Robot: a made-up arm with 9 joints. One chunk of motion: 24 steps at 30 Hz.
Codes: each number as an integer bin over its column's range. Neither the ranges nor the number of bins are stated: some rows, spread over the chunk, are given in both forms.
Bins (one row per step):
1: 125 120 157 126 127 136 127 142 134
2: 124 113 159 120 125 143 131 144 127
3: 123 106 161 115 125 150 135 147 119
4: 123 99 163 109 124 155 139 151 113
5: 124 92 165 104 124 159 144 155 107
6: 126 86 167 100 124 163 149 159 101
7: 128 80 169 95 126 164 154 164 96
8: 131 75 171 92 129 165 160 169 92
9: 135 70 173 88 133 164 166 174 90
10: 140 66 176 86 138 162 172 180 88
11: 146 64 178 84 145 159 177 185 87
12: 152 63 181 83 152 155 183 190 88
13: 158 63 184 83 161 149 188 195 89
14: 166 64 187 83 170 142 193 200 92
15: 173 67 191 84 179 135 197 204 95
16: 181 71 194 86 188 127 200 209 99
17: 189 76 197 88 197 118 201 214 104
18: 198 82 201 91 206 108 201 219 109
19: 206 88 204 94 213 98 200 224 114
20: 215 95 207 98 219 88 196 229 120
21: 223 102 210 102 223 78 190 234 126
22: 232 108 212 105 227 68 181 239 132
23: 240 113 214 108 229 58 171 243 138
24: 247 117 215 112 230 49 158 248 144
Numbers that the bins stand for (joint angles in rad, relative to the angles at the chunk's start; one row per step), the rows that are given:
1: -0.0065 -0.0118 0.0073 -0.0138 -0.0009 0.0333 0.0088 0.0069 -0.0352
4: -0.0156 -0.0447 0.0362 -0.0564 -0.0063 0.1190 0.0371 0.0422 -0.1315
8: 0.0211 -0.0824 0.0748 -0.0991 0.0027 0.1641 0.0865 0.1127 -0.2279
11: 0.0899 -0.0996 0.1086 -0.1192 0.0316 0.1371 0.1265 0.1755 -0.2508
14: 0.1816 -0.0996 0.1520 -0.1217 0.0767 0.0604 0.1641 0.2343 -0.2279
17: 0.2872 -0.0808 0.2002 -0.1091 0.1254 -0.0478 0.1829 0.2892 -0.1728
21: 0.4432 -0.0400 0.2629 -0.0740 0.1723 -0.2282 0.1571 0.3676 -0.0719
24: 0.5533 -0.0165 0.2871 -0.0489 0.1849 -0.3590 0.0818 0.4225 0.0107
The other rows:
2: -0.0111 -0.0227 0.0169 -0.0288 -0.0045 0.0649 0.0182 0.0147 -0.0673
3: -0.0156 -0.0337 0.0266 -0.0414 -0.0045 0.0965 0.0276 0.0265 -0.1040
5: -0.0111 -0.0557 0.0459 -0.0690 -0.0063 0.1371 0.0488 0.0578 -0.1591
6: -0.0019 -0.0651 0.0555 -0.0790 -0.0063 0.1551 0.0606 0.0735 -0.1866
7: 0.0073 -0.0745 0.0652 -0.0916 -0.0027 0.1596 0.0724 0.0931 -0.2095
9: 0.0394 -0.0902 0.0845 -0.1091 0.0099 0.1596 0.1006 0.1324 -0.2371
10: 0.0624 -0.0965 0.0989 -0.1142 0.0189 0.1506 0.1147 0.1559 -0.2462
12: 0.1174 -0.1012 0.1231 -0.1217 0.0442 0.1190 0.1406 0.1951 -0.2462
13: 0.1449 -0.1012 0.1375 -0.1217 0.0604 0.0920 0.1524 0.2147 -0.2416
15: 0.2138 -0.0949 0.1713 -0.1192 0.0929 0.0288 0.1735 0.2500 -0.2141
16: 0.2505 -0.0886 0.1858 -0.1142 0.1091 -0.0073 0.1806 0.2696 -0.1958
18: 0.3285 -0.0714 0.2195 -0.1016 0.1416 -0.0929 0.1829 0.3088 -0.1499
19: 0.3652 -0.0620 0.2340 -0.0941 0.1542 -0.1380 0.1806 0.3284 -0.1269
20: 0.4065 -0.0510 0.2485 -0.0840 0.1651 -0.1831 0.1712 0.3480 -0.0994
22: 0.4845 -0.0306 0.2726 -0.0665 0.1795 -0.2733 0.1359 0.3873 -0.0444
23: 0.5212 -0.0227 0.2822 -0.0589 0.1831 -0.3184 0.1124 0.4029 -0.0168

